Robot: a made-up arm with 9 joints.
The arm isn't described. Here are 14 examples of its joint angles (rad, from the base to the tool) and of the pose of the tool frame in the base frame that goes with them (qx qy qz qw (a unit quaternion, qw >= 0); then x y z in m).
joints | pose
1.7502 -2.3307 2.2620 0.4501 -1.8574 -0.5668 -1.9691 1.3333 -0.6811 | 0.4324 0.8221 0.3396 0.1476 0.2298 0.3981 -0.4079
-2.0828 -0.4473 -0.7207 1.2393 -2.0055 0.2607 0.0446 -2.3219 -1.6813 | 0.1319 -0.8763 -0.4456 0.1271 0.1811 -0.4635 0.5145
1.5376 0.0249 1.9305 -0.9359 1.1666 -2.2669 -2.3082 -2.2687 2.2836 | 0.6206 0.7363 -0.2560 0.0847 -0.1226 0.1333 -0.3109
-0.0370 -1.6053 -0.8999 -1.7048 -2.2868 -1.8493 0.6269 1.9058 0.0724 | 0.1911 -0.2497 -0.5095 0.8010 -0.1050 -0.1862 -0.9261
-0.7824 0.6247 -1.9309 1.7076 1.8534 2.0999 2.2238 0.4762 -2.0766 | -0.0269 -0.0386 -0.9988 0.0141 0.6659 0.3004 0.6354
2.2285 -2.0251 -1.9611 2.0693 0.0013 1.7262 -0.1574 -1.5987 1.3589 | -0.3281 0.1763 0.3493 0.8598 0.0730 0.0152 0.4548
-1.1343 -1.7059 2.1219 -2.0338 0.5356 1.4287 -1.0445 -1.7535 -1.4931 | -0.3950 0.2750 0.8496 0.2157 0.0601 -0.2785 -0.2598
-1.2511 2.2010 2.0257 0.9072 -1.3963 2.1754 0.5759 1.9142 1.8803 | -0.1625 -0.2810 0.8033 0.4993 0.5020 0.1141 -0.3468
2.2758 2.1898 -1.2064 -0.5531 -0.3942 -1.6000 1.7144 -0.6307 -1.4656 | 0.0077 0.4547 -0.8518 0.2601 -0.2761 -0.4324 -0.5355
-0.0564 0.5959 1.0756 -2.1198 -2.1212 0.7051 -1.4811 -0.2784 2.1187 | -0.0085 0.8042 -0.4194 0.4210 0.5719 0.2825 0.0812
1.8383 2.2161 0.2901 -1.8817 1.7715 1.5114 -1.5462 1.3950 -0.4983 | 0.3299 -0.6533 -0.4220 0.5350 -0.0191 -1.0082 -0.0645
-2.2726 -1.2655 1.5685 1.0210 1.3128 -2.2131 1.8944 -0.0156 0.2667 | 0.2449 -0.4159 0.7389 0.4702 -0.2623 -0.1278 -0.2837
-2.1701 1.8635 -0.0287 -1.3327 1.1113 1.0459 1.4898 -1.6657 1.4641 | 0.2685 0.1485 -0.9477 0.0878 -0.2909 -0.3541 0.3646
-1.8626 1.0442 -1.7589 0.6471 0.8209 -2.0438 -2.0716 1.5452 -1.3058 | -0.8848 0.3882 -0.1825 0.1820 0.2754 0.9418 -0.2212
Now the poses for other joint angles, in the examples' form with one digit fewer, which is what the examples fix.
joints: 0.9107 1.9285 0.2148 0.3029 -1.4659 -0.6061 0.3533 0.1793 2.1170
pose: -0.541 -0.275 -0.739 0.292 0.137 -0.612 -0.948
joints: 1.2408 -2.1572 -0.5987 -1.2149 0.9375 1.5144 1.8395 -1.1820 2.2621
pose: 0.806 0.366 0.198 0.421 0.531 -0.105 0.272
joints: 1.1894 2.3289 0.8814 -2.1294 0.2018 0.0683 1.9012 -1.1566 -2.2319
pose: -0.291 -0.620 -0.376 0.624 0.473 0.182 0.292
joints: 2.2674 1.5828 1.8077 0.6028 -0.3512 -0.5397 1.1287 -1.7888 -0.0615
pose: -0.722 0.266 0.295 0.566 -0.686 -0.842 0.156
